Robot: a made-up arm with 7 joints.
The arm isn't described. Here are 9 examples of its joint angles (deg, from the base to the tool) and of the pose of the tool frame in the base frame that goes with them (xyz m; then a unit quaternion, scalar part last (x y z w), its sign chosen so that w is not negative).
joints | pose
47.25 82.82 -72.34 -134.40 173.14 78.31 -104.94 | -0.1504 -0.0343 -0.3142 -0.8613 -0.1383 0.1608 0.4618
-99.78 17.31 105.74 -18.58 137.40 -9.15 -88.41 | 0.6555 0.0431 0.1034 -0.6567 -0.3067 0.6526 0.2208
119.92 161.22 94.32 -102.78 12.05 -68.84 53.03 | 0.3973 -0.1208 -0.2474 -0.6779 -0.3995 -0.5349 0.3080
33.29 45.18 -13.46 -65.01 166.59 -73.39 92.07 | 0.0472 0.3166 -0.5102 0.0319 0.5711 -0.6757 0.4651
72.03 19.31 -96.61 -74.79 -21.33 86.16 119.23 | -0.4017 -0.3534 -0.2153 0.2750 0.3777 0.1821 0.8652
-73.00 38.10 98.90 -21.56 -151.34 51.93 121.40 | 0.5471 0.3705 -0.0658 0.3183 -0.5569 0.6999 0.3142
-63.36 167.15 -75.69 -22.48 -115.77 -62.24 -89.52 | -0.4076 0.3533 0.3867 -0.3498 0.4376 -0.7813 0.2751
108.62 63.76 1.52 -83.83 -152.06 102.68 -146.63 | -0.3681 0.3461 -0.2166 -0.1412 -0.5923 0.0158 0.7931
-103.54 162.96 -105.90 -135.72 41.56 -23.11 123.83 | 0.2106 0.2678 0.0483 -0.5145 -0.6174 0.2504 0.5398
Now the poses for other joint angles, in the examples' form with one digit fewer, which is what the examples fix.
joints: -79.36 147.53 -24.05 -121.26 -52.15 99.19 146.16
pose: 0.137 0.045 0.382 -0.088 0.897 0.033 0.432
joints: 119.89 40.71 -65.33 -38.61 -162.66 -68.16 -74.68
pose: -0.607 -0.072 0.221 0.621 0.744 0.004 0.245
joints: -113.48 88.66 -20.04 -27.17 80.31 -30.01 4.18
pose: 0.199 0.451 0.441 0.027 0.946 -0.289 0.144
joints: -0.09 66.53 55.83 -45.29 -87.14 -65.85 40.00
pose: 0.158 0.621 -0.017 0.394 -0.427 -0.460 0.672
